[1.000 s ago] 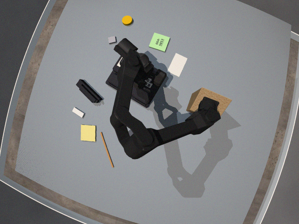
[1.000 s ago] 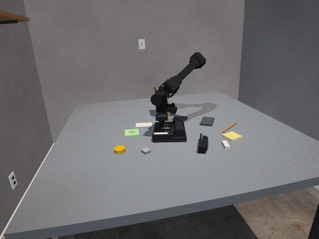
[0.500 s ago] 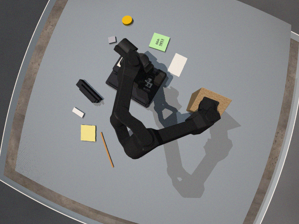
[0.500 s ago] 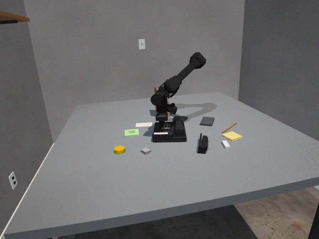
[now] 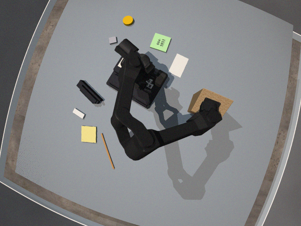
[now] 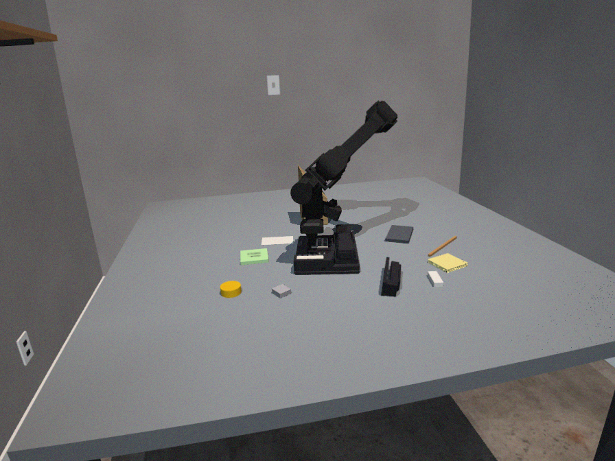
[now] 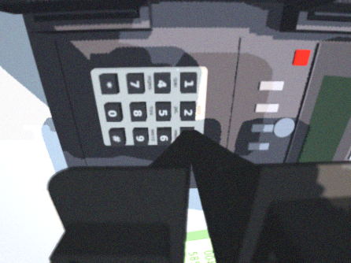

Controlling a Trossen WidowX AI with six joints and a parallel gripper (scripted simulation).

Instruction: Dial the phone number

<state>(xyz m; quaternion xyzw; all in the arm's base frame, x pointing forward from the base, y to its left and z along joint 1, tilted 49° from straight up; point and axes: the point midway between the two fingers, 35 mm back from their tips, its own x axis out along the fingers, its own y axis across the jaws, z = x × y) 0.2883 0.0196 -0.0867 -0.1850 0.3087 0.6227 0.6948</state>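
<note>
The black desk phone lies 3 cm ahead of my hand, 3 cm to the left of it and 4 cm below it. From my hand the other things lie so: white card: 13 cm behind, 10 cm to the right, 6 cm below; then grey block: 21 cm ahead, 12 cm to the right, 5 cm below; then handset: 3 cm ahead, 8 cm to the left, 2 cm below.
</note>
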